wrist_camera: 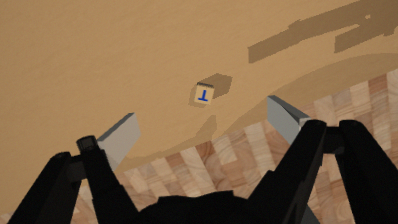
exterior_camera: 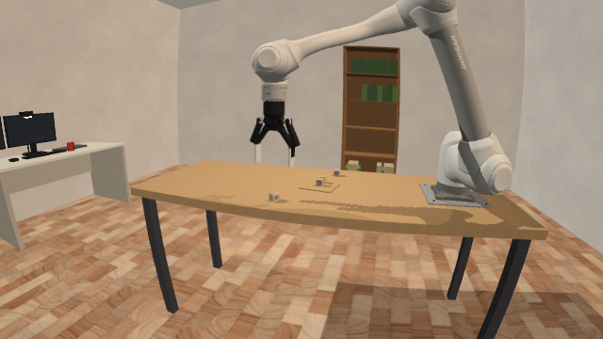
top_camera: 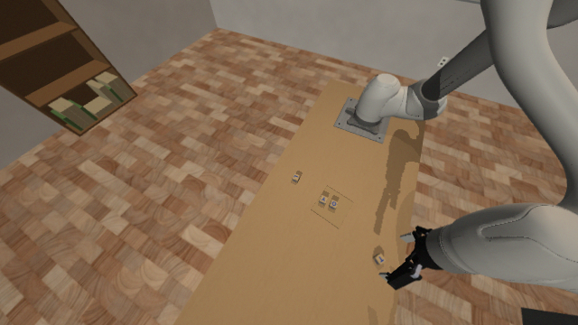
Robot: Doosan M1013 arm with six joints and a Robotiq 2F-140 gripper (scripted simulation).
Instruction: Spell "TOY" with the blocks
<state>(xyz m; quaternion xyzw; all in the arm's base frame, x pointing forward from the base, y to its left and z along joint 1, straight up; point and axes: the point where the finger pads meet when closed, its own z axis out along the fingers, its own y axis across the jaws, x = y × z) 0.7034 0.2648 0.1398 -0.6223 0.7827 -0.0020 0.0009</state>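
Now: hand 13 cm above the T block. Also, from my hand: O block: 11 cm behind, 23 cm to the right, 13 cm below; then thin mat: 11 cm behind, 23 cm to the right, 14 cm below; then Y block: 11 cm behind, 28 cm to the right, 13 cm below.
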